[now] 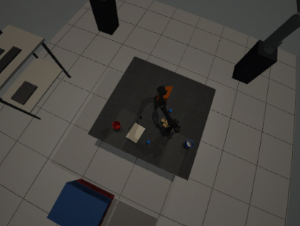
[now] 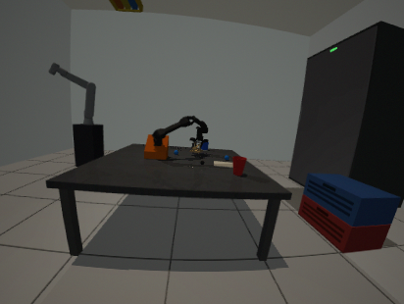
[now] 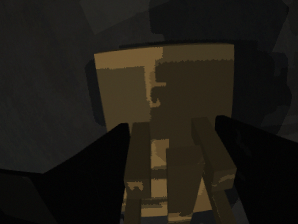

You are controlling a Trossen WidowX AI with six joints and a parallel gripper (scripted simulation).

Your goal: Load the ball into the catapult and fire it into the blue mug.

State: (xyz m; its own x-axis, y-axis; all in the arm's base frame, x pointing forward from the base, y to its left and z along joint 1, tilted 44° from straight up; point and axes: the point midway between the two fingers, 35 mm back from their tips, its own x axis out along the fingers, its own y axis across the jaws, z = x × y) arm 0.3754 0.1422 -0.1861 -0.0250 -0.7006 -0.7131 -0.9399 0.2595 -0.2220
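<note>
Now: gripper tip 1 cm short of the black ball, 39 cm to the left of it and 5 cm above it. The rest, counted from my gripper tip: flat pad (22 cm ahead, 37 cm to the right, 6 cm below); wooden catapult (4 cm behind, 6 cm to the right, 2 cm above); blue mug (10 cm ahead, 27 cm to the left, 4 cm below).
</note>
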